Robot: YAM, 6 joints.
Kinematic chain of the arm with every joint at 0, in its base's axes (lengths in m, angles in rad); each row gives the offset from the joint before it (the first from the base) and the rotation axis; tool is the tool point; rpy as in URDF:
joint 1: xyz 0 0 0.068 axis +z
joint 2: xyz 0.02 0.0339 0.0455 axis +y
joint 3: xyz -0.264 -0.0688 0 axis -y
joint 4: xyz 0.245 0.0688 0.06 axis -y
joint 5: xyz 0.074 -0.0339 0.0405 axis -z
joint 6: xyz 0.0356 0 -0.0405 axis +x
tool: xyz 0 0 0 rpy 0 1.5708 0
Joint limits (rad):
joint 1: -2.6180..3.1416
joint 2: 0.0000..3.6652
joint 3: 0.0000..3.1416
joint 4: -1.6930..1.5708
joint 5: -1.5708..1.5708
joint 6: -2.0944..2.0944
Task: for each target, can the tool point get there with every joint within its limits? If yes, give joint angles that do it. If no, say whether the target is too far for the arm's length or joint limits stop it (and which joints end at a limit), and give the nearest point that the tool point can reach.
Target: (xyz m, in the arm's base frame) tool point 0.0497 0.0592 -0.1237
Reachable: yes | joints 0.7469 2.9031 0.4729 0.3431 -0.2772 -0.6310
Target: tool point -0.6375 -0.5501 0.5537
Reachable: no: too far | nearest point -0.4328 -0.3735 0.4089 | short by 0.307 m
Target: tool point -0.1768 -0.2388 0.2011
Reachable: yes | joints -2.0923 1.7371 1.1344 -1.0213 1.3040 -1.1523
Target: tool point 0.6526 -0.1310 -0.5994
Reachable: no: too far | nearest point 0.4506 -0.0905 -0.3124 | short by 0.353 m
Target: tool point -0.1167 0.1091 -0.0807
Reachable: yes | joints 2.2502 2.9041 1.0270 -1.2187 -0.6734 -0.0585
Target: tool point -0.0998 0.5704 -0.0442
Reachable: yes | joints 1.6967 3.2228 2.7721 -0.5938 -0.8791 -0.5975
